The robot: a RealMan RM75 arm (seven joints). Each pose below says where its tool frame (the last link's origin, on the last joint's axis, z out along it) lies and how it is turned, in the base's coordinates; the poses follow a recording.
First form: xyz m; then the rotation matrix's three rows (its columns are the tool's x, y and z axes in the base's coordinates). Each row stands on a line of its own.
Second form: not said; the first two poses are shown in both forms.
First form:
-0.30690 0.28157 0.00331
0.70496 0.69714 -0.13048
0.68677 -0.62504 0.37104
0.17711 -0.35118 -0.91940
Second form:
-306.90 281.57 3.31
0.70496 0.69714 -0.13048
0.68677 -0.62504 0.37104
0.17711 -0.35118 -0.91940

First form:
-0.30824 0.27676 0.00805
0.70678 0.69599 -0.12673
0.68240 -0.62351 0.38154
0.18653 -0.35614 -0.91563
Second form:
-308.24 276.76 8.05
0.70678 0.69599 -0.12673
0.68240 -0.62351 0.38154
0.18653 -0.35614 -0.91563

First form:
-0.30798 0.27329 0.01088
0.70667 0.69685 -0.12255
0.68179 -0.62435 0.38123
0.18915 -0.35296 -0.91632
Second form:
-307.98 273.29 10.88
0.70667 0.69685 -0.12255
0.68179 -0.62435 0.38123
0.18915 -0.35296 -0.91632

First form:
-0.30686 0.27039 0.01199
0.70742 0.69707 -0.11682
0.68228 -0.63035 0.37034
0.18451 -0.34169 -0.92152
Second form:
-306.86 270.39 11.99
0.70742 0.69707 -0.11682
0.68228 -0.63035 0.37034
0.18451 -0.34169 -0.92152

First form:
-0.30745 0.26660 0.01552
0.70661 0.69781 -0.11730
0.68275 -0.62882 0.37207
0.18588 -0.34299 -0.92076
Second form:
-307.45 266.60 15.52
0.70661 0.69781 -0.11730
0.68275 -0.62882 0.37207
0.18588 -0.34299 -0.92076

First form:
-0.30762 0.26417 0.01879
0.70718 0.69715 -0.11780
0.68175 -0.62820 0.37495
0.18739 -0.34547 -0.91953
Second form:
-307.62 264.17 18.79
0.70718 0.69715 -0.11780
0.68175 -0.62820 0.37495
0.18739 -0.34547 -0.91953

